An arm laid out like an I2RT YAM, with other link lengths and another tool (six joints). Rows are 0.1 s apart.
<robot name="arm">
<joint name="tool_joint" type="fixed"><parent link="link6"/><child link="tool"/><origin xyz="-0.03 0.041 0.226" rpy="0 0.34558 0.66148"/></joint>
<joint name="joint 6" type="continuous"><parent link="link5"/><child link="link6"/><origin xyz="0 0.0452 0.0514" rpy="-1.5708 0 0"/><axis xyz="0 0 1"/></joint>
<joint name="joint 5" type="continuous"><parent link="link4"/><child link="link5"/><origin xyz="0.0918 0.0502 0.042" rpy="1.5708 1.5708 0"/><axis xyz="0 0 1"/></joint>
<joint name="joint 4" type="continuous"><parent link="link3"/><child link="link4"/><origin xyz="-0.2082 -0.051 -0.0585" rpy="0 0 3.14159"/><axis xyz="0 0 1"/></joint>
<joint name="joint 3" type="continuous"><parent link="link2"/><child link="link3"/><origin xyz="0 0.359 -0.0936" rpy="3.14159 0 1.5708"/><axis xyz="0 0 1"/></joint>
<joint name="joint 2" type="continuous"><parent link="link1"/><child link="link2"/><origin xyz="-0.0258 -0.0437 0.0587" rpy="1.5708 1.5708 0"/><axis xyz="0 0 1"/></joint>
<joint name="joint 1" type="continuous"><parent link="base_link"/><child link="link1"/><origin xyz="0 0 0.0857" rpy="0 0 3.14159"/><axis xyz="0 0 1"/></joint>
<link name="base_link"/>
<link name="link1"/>
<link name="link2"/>
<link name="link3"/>
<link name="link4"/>
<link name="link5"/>
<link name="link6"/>
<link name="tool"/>
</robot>
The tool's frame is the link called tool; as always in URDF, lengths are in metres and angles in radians. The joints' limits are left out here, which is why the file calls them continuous.
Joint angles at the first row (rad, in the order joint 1, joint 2, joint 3, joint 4, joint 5, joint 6):
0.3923, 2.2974, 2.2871, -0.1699, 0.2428, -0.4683
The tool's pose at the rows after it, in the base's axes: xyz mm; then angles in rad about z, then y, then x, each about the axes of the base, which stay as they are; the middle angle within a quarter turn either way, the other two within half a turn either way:
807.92, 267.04, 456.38, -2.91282, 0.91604, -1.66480
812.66, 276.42, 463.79, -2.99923, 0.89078, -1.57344
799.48, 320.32, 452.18, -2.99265, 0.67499, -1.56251
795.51, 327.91, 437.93, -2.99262, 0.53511, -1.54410
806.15, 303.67, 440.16, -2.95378, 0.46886, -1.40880
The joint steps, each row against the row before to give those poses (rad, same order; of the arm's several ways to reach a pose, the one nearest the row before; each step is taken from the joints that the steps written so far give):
-0.0019, 0.0351, 0.0000, 0.1091, -0.1621, -0.0587
-0.0011, 0.0290, 0.0001, 0.0862, -0.0290, -0.0004
-0.0214, 0.0267, -0.0001, 0.0290, -0.2377, 0.0046
-0.0465, 0.0389, 0.0000, 0.0499, -0.1869, 0.0091
-0.0584, 0.0550, 0.0000, 0.1462, -0.1263, 0.1728

